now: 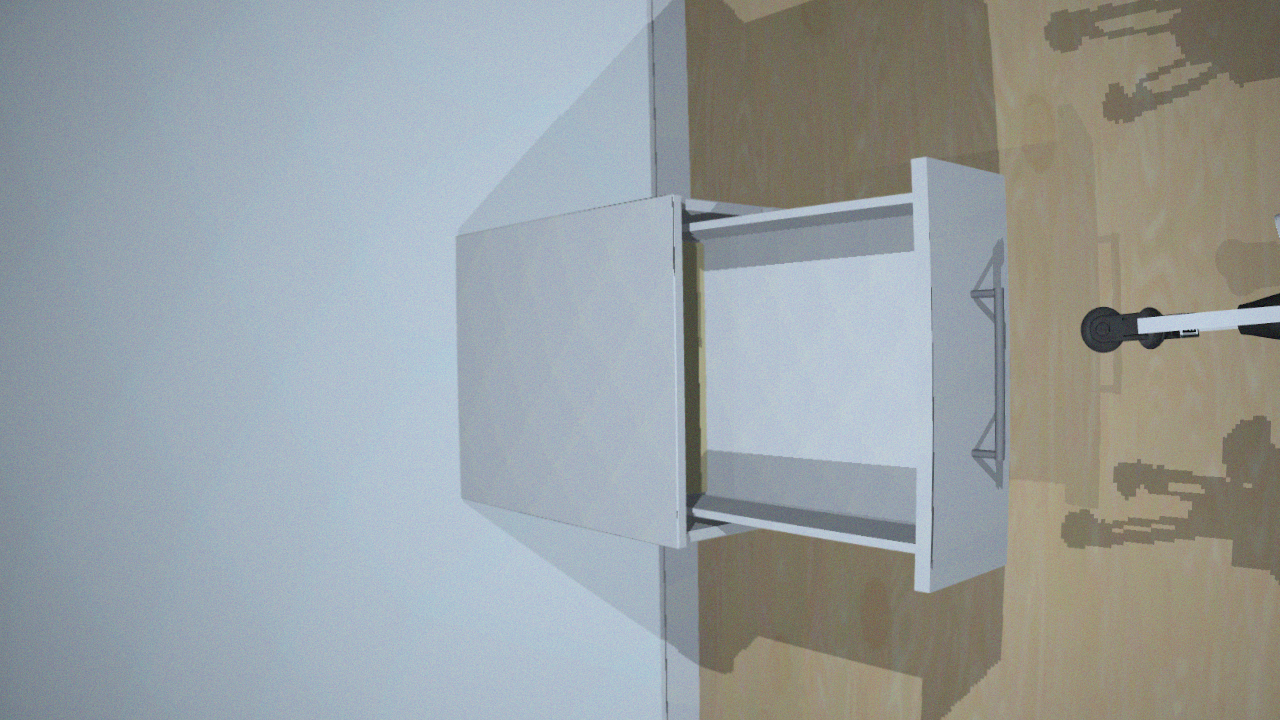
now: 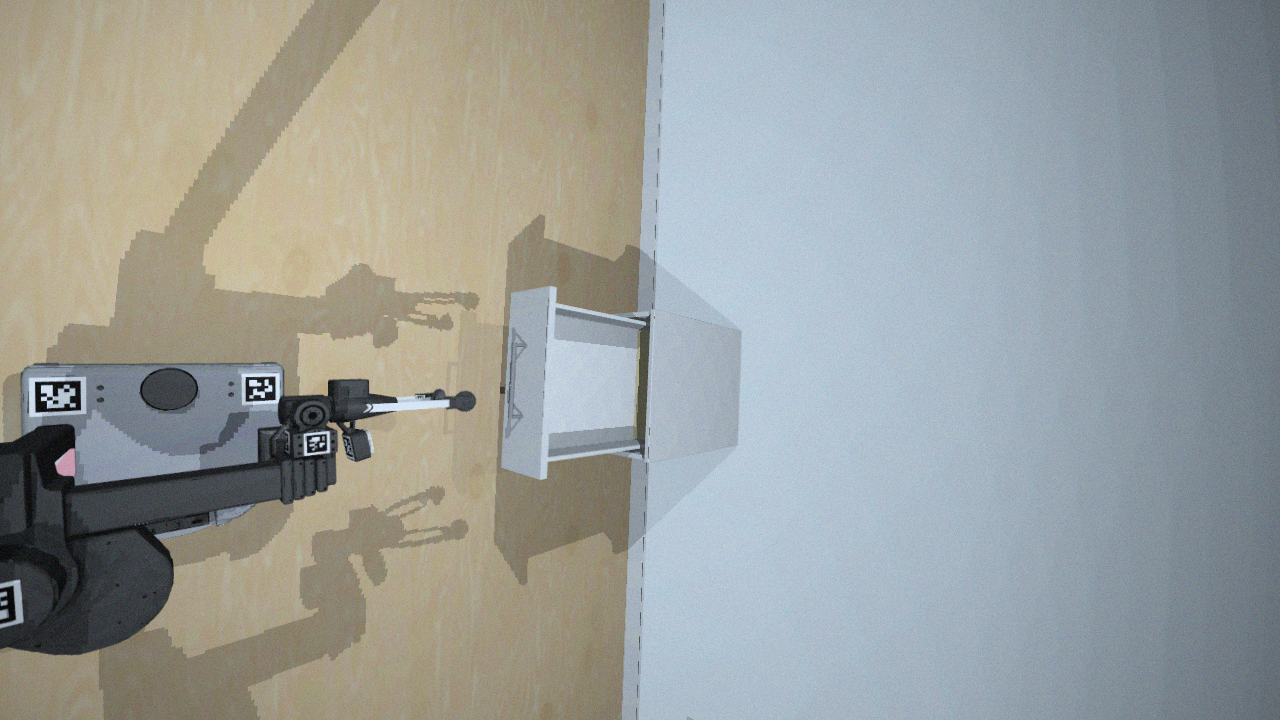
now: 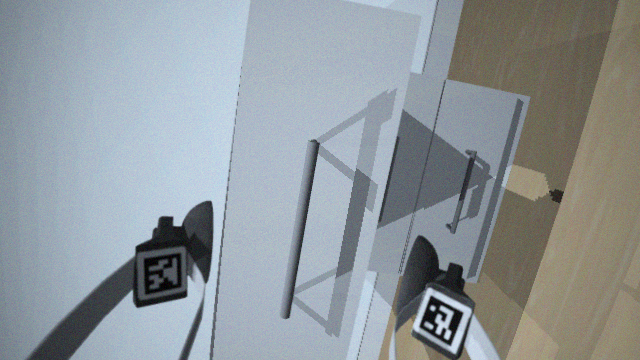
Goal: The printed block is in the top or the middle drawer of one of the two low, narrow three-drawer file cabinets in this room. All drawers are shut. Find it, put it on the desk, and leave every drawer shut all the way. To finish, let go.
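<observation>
A light grey file cabinet (image 1: pixel 572 367) (image 2: pixel 696 385) stands against the wall. Its top drawer (image 1: pixel 805 358) (image 2: pixel 595 376) (image 3: pixel 280 100) is pulled far out. The part of its floor that shows has no block on it; its rear end is partly hidden by the cabinet top. The drawer's bar handle (image 1: pixel 999 385) (image 2: pixel 512 385) (image 3: pixel 300 230) is on its front. My gripper (image 1: pixel 1126 328) (image 2: pixel 450 398) (image 3: pixel 310 245) is open, with nothing between its fingers. It is in front of the handle and apart from it. Lower drawer fronts (image 3: pixel 480 115) look shut. The printed block and the desk do not show.
The pale wall (image 1: pixel 268 358) (image 2: pixel 939 358) rises behind the cabinet. My base (image 2: pixel 205 429) is on the wooden floor (image 2: pixel 402 134), back from the open drawer. My arm (image 2: pixel 179 490) reaches towards the drawer. Shadows of arm and gripper fall on the floor.
</observation>
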